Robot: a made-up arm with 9 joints. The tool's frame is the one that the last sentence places.
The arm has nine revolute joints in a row. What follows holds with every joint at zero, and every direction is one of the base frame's.
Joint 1 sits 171.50 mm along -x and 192.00 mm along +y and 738.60 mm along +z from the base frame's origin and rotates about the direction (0.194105, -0.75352, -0.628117), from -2.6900 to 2.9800 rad.
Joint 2 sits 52.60 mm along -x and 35.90 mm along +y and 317.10 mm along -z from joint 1 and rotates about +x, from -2.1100 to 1.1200 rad.
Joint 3 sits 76.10 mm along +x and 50.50 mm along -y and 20.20 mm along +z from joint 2 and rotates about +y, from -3.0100 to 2.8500 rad.
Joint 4 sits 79.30 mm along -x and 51.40 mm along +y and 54.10 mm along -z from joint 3 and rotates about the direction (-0.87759, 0.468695, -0.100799), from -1.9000 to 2.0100 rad.
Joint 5 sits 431.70 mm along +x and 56.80 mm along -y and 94.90 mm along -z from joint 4 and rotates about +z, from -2.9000 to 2.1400 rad.
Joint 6 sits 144.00 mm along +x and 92.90 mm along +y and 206.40 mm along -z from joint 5 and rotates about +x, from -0.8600 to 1.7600 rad.
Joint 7 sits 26.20 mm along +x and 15.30 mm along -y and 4.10 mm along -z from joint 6 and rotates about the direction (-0.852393, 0.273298, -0.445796), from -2.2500 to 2.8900 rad.
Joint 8 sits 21.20 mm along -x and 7.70 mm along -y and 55.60 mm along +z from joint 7 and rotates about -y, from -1.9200 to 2.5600 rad.
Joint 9 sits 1.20 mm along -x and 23.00 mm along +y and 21.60 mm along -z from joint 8 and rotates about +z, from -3.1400 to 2.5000 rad.
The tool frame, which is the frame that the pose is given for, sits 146.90 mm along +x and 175.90 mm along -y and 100.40 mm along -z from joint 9; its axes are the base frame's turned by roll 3.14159, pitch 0.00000 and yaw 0.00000 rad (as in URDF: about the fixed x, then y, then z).
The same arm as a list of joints. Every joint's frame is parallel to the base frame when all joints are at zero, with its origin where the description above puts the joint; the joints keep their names.
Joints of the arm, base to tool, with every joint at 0 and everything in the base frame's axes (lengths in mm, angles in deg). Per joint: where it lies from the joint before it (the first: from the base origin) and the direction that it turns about. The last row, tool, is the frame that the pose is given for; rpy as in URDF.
joint 1: axis 0.194105 -0.75352 -0.628117 offset -171.5 192.0 738.6
joint 2: axis 1 0 0 offset -52.6 35.9 -317.1
joint 3: axis 0 1 0 offset 76.1 -50.5 20.2
joint 4: axis -0.87759 0.468695 -0.100799 offset -79.3 51.4 -54.1
joint 5: axis 0 0 1 offset 431.7 -56.8 -94.9
joint 6: axis 1 0 0 offset 144.0 92.9 -206.4
joint 7: axis -0.852393 0.273298 -0.445796 offset 26.2 -15.3 -4.1
joint 8: axis 0 -1 0 offset -21.2 -7.7 55.6
joint 9: axis 0 0 1 offset -1.2 23.0 -21.6
tool: offset 146.9 -175.9 -100.4 rpy 180.00 0.00 0.00
Joint limits (deg, base to tool): -154.13..170.74 -120.89..64.17 -172.46..163.29 -108.86..115.16 -166.16..122.61 -49.27..100.84 -128.92..165.58 -110.01..146.68 -179.91..143.24

